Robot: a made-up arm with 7 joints.
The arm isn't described. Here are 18 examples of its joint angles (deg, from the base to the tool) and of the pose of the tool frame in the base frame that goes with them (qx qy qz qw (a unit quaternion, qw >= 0); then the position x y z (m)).
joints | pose
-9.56 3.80 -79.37 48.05 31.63 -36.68 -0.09 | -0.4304 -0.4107 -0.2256 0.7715 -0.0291 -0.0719 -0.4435
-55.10 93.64 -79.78 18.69 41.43 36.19 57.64 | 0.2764 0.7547 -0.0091 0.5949 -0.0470 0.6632 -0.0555
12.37 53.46 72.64 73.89 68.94 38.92 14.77 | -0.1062 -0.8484 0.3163 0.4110 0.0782 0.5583 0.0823
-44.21 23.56 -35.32 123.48 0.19 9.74 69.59 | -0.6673 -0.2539 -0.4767 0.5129 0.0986 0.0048 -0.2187
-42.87 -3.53 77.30 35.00 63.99 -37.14 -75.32 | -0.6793 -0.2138 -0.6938 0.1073 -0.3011 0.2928 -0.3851
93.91 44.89 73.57 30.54 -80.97 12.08 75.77 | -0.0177 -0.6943 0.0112 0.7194 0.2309 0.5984 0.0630
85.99 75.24 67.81 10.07 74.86 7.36 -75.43 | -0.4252 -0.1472 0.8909 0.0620 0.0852 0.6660 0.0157
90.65 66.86 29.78 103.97 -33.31 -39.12 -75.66 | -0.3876 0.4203 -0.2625 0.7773 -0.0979 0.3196 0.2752
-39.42 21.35 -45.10 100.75 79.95 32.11 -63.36 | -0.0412 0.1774 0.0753 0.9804 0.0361 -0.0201 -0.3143
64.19 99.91 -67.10 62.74 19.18 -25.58 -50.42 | 0.7082 -0.6357 -0.1022 0.2895 0.2321 0.5381 0.0138
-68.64 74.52 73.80 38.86 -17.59 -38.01 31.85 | 0.3923 -0.1718 -0.4949 0.7561 0.0831 0.6383 -0.0292
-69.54 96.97 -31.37 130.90 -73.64 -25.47 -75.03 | -0.2533 -0.7890 -0.4995 0.2526 -0.0468 0.1480 -0.2434
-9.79 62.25 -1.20 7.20 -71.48 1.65 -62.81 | 0.6814 -0.0142 -0.6511 0.3340 -0.0019 0.6107 -0.2525
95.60 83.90 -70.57 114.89 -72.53 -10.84 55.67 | 0.7175 0.0520 -0.6653 0.1995 0.2754 0.1787 0.1265
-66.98 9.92 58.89 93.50 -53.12 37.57 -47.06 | 0.8686 0.1600 -0.2535 0.3945 -0.0598 0.4475 -0.2092
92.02 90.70 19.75 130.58 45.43 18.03 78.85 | 0.4475 -0.5494 -0.6866 0.1626 -0.0923 0.1326 0.2314
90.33 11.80 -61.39 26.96 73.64 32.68 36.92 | -0.3882 -0.5148 -0.2310 0.7287 0.5161 0.1135 0.0742
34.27 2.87 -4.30 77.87 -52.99 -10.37 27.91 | 0.2407 -0.6771 -0.4996 0.4838 0.4207 0.1289 -0.0495
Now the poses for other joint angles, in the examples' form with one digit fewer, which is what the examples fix.
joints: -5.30 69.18 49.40 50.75 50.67 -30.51 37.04
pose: 0.292 -0.857 -0.065 0.421 0.168 0.596 0.017
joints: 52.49 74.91 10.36 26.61 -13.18 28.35 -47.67
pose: 0.811 -0.172 0.392 0.399 0.171 0.630 0.051
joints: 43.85 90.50 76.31 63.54 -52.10 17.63 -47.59
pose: -0.815 0.130 -0.539 0.166 -0.150 0.491 0.256
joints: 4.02 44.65 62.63 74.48 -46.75 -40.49 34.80
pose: 0.568 -0.439 -0.417 0.558 0.146 0.547 -0.003
